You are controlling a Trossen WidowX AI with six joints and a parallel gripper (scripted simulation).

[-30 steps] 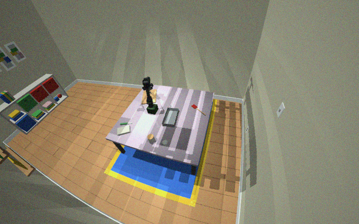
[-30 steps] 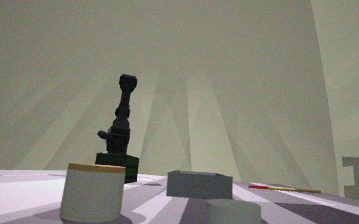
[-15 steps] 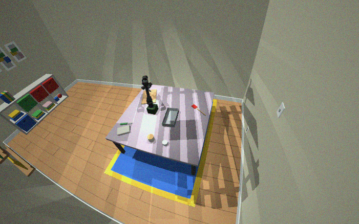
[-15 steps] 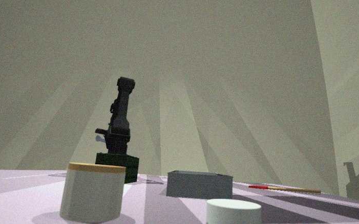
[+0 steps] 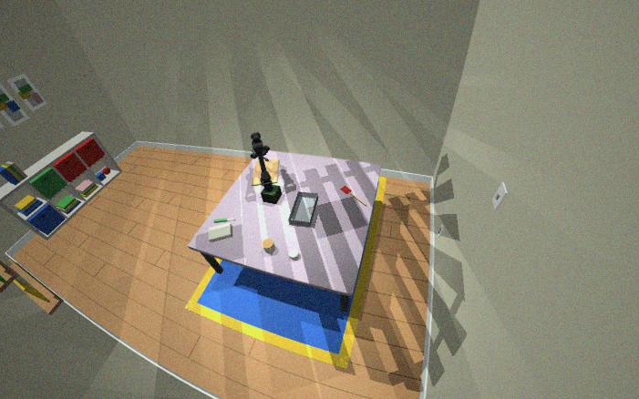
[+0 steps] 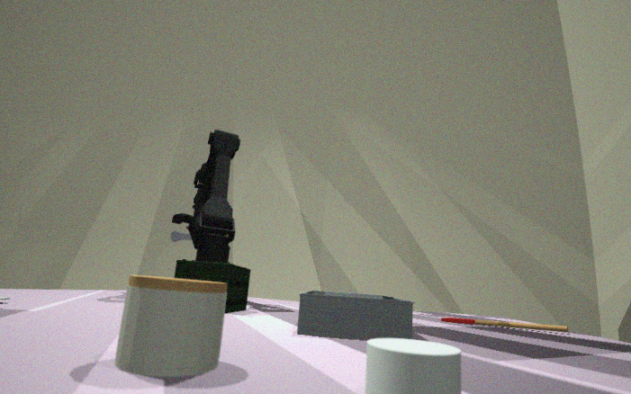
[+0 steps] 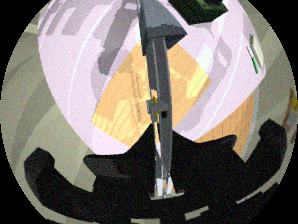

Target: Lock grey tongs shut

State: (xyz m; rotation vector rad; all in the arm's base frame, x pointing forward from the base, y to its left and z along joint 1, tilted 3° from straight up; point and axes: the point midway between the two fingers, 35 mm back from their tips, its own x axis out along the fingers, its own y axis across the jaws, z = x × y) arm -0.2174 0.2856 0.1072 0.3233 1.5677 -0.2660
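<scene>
My gripper tip is 150 mm above the wooden board. Round my gripper tip: white pad (760 mm to the right, 140 mm below); grey roasting tin (550 mm ahead, 350 mm to the right, 130 mm below); red-headed spatula (860 mm ahead, 150 mm below, 70 mm to the right).
</scene>
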